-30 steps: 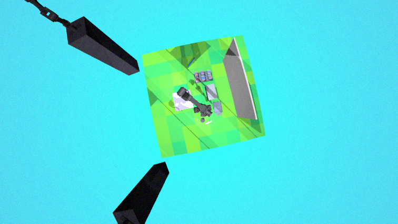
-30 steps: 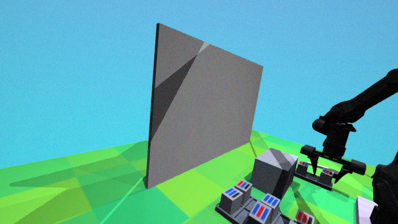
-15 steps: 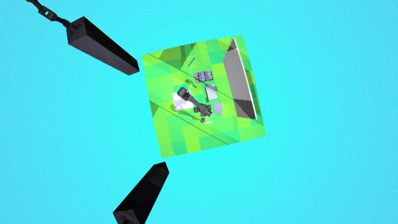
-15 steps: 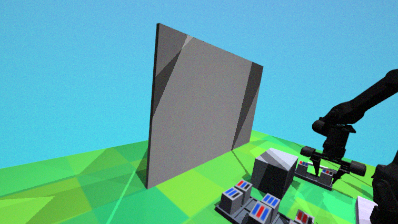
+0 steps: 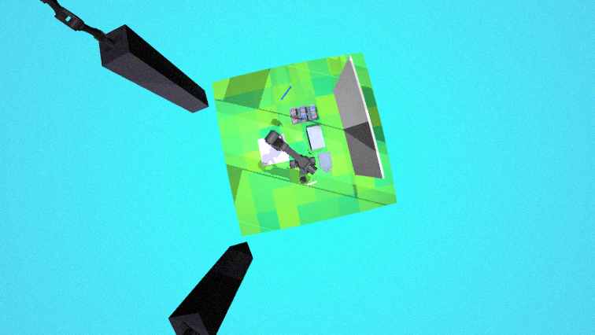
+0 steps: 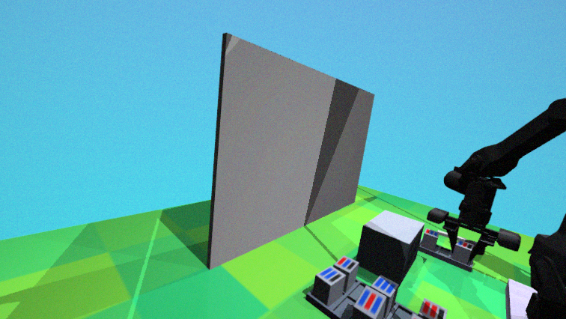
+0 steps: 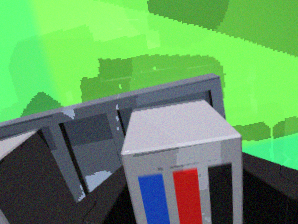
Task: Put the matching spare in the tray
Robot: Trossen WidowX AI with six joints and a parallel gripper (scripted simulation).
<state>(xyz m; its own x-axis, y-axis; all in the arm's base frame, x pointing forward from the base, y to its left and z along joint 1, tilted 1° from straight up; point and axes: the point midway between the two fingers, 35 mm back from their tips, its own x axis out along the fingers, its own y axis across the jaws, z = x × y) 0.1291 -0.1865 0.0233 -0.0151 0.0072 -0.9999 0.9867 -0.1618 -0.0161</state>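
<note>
My gripper tip is 180 mm short of the tray, 40 mm to the left of it and 10 mm above it. Round my gripper tip: mounted unit (150 mm ahead, 160 mm to the left, 30 mm above); grey panel (400 mm ahead, 130 mm to the left, 210 mm above); dark disc (30 mm behind, 120 mm to the right, 10 mm below).
</note>
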